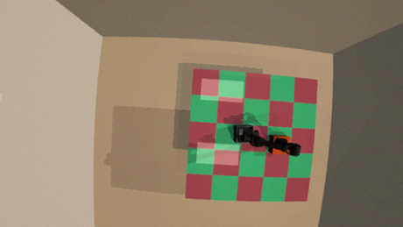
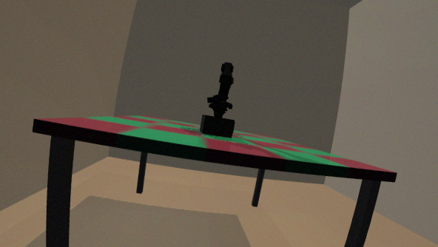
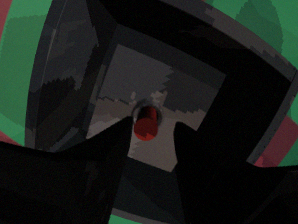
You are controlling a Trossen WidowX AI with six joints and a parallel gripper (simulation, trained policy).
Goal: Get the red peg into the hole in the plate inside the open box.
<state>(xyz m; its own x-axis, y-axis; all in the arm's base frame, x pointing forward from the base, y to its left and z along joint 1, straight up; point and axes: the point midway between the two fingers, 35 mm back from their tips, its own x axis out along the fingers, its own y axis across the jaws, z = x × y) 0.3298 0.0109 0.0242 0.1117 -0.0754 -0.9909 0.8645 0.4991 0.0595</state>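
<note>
The red peg lies 10 mm to the left of my gripper tip and 30 mm below it. Also, from my gripper tip: box 50 mm below.
</note>
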